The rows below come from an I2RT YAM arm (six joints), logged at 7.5 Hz.
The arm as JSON. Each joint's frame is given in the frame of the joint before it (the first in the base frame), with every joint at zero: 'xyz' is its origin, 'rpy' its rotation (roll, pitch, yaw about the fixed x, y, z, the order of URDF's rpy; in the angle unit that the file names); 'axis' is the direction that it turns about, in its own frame. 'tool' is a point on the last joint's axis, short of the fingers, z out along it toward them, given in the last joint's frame.
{
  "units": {
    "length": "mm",
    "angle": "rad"
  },
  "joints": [
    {
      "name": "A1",
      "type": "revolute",
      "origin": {
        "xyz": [
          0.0,
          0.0,
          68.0
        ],
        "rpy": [
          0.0,
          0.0,
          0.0
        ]
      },
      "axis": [
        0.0,
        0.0,
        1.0
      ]
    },
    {
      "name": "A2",
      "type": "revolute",
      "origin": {
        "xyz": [
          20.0,
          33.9,
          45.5
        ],
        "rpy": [
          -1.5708,
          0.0,
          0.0
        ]
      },
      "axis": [
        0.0,
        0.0,
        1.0
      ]
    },
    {
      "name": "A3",
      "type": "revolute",
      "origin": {
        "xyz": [
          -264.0,
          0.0,
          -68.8
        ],
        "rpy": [
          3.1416,
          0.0,
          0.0
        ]
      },
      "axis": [
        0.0,
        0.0,
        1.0
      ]
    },
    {
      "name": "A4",
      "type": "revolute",
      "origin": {
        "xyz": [
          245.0,
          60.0,
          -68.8
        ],
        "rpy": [
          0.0,
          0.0,
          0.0
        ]
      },
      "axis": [
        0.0,
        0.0,
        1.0
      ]
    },
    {
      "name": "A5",
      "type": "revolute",
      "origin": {
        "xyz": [
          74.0,
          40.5,
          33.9
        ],
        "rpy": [
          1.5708,
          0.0,
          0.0
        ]
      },
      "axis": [
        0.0,
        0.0,
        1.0
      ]
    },
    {
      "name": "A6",
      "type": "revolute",
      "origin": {
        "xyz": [
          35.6,
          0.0,
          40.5
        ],
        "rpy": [
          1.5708,
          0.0,
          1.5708
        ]
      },
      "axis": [
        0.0,
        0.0,
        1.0
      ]
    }
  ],
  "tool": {
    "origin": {
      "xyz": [
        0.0,
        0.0,
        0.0
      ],
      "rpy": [
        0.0,
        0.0,
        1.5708
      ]
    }
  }
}
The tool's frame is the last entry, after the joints.
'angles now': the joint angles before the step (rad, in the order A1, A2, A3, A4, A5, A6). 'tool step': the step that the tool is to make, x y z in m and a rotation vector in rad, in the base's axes. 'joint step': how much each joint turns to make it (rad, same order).
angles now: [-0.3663 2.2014 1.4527 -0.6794 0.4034 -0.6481]
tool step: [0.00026 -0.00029 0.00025 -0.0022 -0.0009 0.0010]
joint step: [-0.0003 0.0000 0.0009 0.0014 0.0015 -0.0017]
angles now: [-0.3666 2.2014 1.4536 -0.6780 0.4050 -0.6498]
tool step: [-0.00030 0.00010 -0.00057 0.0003 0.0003 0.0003]
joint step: [-0.0001 0.0001 -0.0024 0.0022 -0.0002 -0.0004]
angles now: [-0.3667 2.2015 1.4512 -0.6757 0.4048 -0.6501]
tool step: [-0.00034 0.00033 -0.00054 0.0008 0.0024 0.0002]
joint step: [0.0005 0.0004 -0.0016 -0.0006 0.0001 0.0003]
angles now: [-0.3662 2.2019 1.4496 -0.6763 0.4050 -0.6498]
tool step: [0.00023 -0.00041 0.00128 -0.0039 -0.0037 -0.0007]
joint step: [-0.0005 -0.0027 0.0008 0.0015 0.0023 -0.0002]
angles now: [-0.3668 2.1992 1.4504 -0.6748 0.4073 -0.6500]
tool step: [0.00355 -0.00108 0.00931 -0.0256 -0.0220 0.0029]
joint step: [0.0019 -0.0141 0.0147 0.0025 0.0157 -0.0040]
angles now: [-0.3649 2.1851 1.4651 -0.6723 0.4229 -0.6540]
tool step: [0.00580 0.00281 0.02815 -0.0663 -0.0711 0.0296]
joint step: [0.0137 -0.0626 0.0083 0.0302 0.0326 -0.0264]
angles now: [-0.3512 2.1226 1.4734 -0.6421 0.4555 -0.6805]
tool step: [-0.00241 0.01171 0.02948 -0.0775 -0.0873 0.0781]
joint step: [0.0265 -0.1065 -0.0611 0.0948 0.0238 -0.0713]
